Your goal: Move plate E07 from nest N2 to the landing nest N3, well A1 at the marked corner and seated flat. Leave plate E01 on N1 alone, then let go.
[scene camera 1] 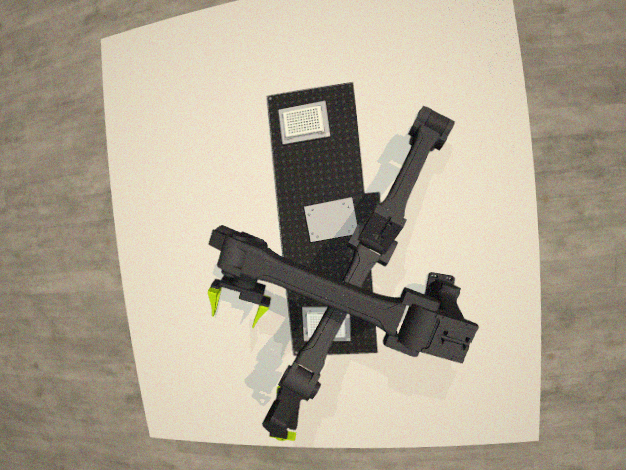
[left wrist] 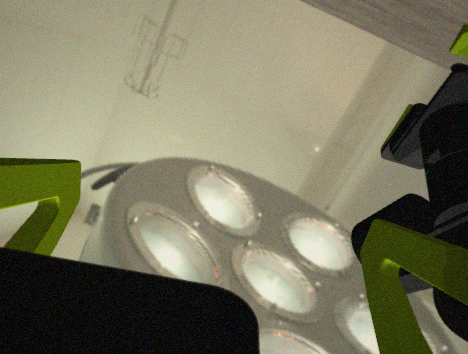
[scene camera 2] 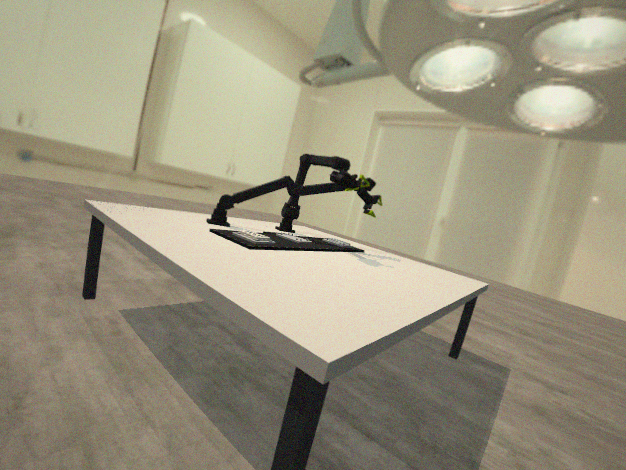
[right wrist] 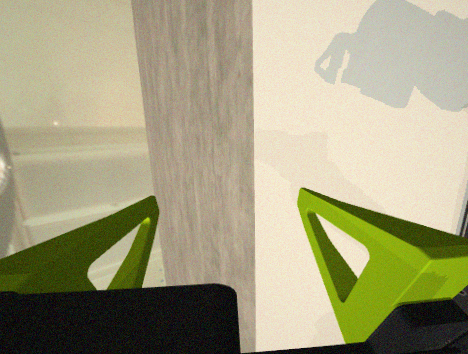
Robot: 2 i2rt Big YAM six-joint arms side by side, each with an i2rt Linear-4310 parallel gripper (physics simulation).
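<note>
One white well plate (scene camera 1: 303, 121) sits in a nest at the top of the black board; another (scene camera 1: 314, 321) sits in the bottom nest, partly hidden under an arm. I cannot tell which is E07 and which is E01. The bare grey nest (scene camera 1: 328, 220) between them, without a plate, is N3; its marked corner is too small to tell. My left gripper (scene camera 1: 235, 314) (scene camera 2: 358, 184) (left wrist: 227, 208) is open and empty, high over the table left of the board. My right gripper (scene camera 1: 282, 414) (scene camera 2: 375, 206) (right wrist: 228, 199) is open and empty, raised near the table's bottom edge.
The black board (scene camera 1: 318, 166) (scene camera 2: 262, 247) lies on the white table (scene camera 1: 182, 151) (scene camera 2: 328, 303). In scene camera 1 the two arms cross above the board's lower part. The right gripper's fingers also show close beside the left gripper in the left wrist view. A surgical lamp (scene camera 2: 505, 75) (left wrist: 227, 252) hangs overhead.
</note>
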